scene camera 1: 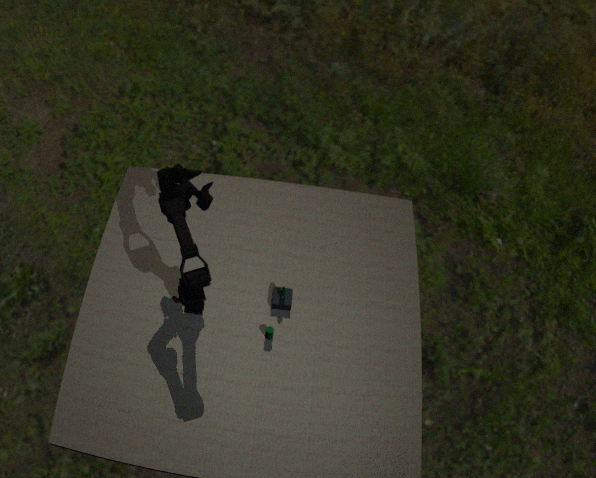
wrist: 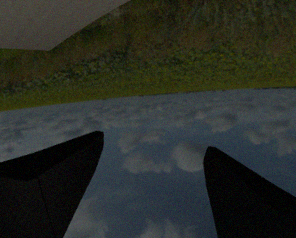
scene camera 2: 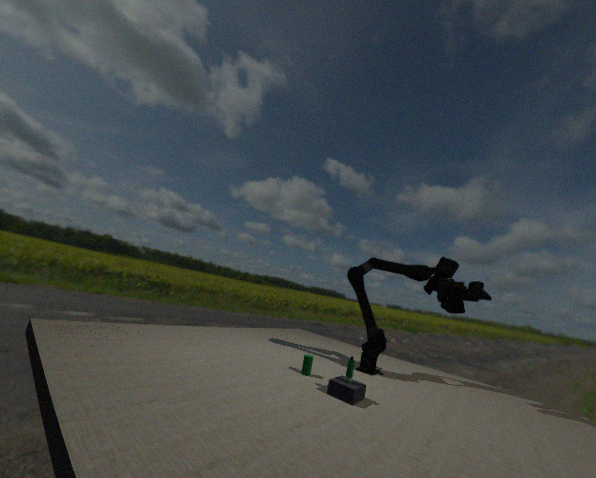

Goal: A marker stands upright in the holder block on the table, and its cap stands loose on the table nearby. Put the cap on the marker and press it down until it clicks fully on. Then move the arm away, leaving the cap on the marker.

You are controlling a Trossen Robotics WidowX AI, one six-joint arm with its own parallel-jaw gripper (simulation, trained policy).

Labels:
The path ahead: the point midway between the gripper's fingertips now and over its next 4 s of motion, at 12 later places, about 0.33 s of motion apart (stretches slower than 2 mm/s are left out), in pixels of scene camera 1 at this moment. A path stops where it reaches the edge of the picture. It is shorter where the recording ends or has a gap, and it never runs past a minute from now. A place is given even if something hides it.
The gripper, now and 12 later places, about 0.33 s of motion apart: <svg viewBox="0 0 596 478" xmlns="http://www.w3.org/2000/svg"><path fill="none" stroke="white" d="M207 177L214 179L222 183L228 187L234 192L240 198L246 204L251 212L255 220L258 228L262 236L265 243L267 251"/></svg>

